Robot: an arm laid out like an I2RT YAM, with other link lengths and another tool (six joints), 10 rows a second.
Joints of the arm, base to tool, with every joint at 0 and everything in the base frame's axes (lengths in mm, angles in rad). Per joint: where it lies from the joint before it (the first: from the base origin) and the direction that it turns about. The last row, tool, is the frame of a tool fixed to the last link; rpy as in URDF.
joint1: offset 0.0 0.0 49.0 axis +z
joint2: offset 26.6 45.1 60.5 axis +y
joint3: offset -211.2 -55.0 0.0 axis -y
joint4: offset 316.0 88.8 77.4 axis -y
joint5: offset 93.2 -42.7 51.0 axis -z
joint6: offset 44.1 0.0 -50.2 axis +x
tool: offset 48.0 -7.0 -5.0 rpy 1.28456 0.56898 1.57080
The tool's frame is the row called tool.
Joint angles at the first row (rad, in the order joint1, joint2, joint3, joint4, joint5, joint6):
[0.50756, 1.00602, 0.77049, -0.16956, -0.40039, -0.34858]
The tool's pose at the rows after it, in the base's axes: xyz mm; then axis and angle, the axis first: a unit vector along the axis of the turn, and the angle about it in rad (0 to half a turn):
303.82 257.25 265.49 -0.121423 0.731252 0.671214 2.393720
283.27 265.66 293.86 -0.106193 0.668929 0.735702 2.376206
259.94 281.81 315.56 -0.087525 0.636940 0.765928 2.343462
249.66 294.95 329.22 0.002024 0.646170 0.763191 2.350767
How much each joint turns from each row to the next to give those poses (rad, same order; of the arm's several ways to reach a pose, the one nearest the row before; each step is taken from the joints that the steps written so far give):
[0.01056, -0.11879, -0.03331, 0.12382, -0.09544, 0.11836]
[0.04609, -0.08001, -0.05081, 0.14791, 0.00611, 0.14942]
[0.09592, -0.03555, -0.00284, 0.06097, 0.11653, 0.06907]
[0.08689, 0.03118, 0.08102, -0.08464, 0.18838, 0.11336]

